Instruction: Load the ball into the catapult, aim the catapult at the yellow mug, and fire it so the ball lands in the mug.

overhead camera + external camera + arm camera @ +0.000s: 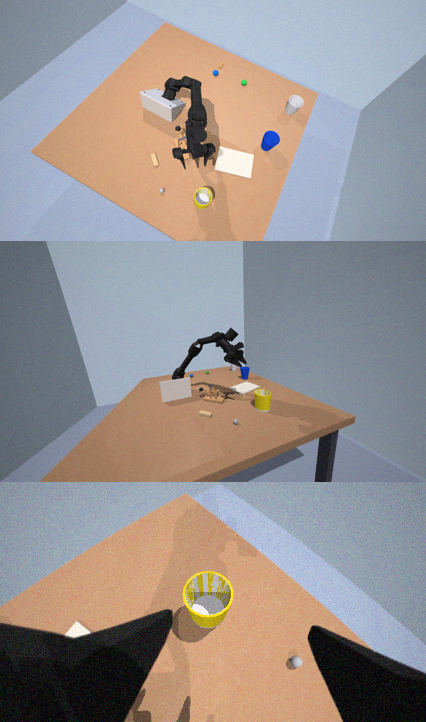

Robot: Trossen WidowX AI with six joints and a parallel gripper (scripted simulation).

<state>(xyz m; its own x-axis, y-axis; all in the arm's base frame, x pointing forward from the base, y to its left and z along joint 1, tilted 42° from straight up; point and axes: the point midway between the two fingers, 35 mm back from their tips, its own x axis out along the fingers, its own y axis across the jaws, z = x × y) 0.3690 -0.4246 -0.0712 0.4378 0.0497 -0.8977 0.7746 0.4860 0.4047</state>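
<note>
The black ball is 230 mm to the left of my gripper tip, 230 mm behind it and 210 mm below it. From my gripper tip the other things lie so: grey ball 250 mm below, 130 mm behind, 110 mm to the right; then yellow mug 240 mm below, 90 mm ahead, 50 mm to the right; then wooden catapult 210 mm below, 200 mm to the left, 170 mm behind.
</note>
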